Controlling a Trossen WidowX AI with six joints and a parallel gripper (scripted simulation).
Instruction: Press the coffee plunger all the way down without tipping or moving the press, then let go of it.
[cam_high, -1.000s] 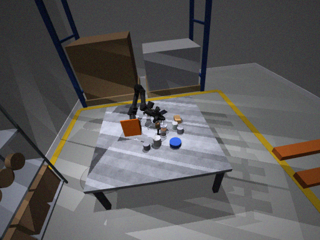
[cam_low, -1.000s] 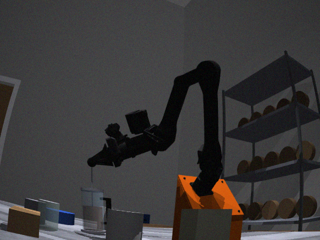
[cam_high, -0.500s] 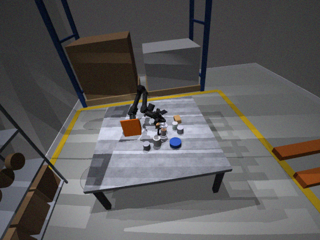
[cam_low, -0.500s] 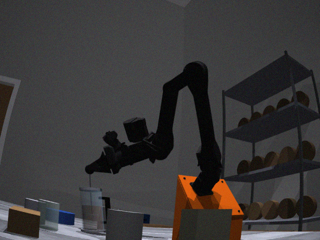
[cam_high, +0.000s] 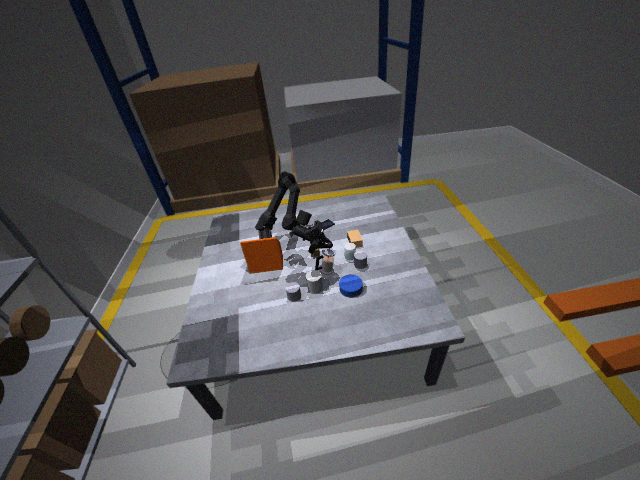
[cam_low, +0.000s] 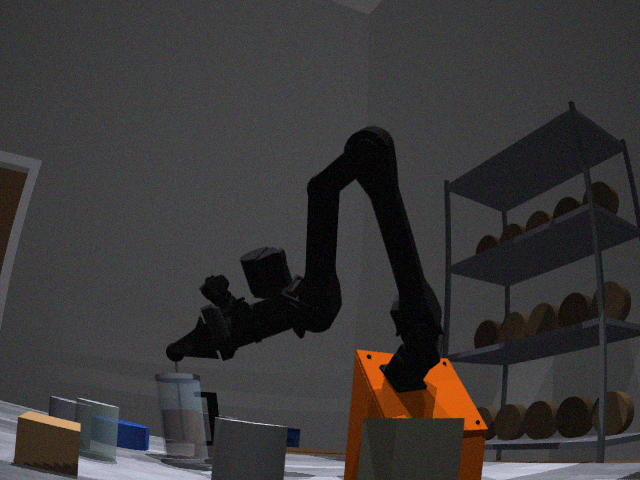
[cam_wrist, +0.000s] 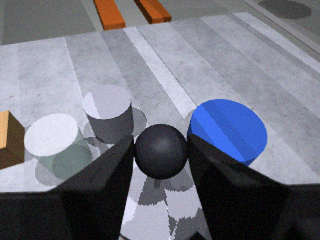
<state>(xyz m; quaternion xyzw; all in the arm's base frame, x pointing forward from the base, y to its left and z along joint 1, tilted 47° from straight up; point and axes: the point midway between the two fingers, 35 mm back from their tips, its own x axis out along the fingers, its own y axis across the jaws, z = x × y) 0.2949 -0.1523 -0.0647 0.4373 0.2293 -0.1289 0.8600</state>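
Now: gripper tip 4 cm past the coffee press, 1 cm to the right of it and 9 cm above it. From my gripper tip the other things lie so: tan block (20 cm ahead, 20 cm to the left, 16 cm below); then blue disc (5 cm ahead, 15 cm to the right, 17 cm below); then cream box (10 cm behind, 44 cm to the left, 13 cm below).
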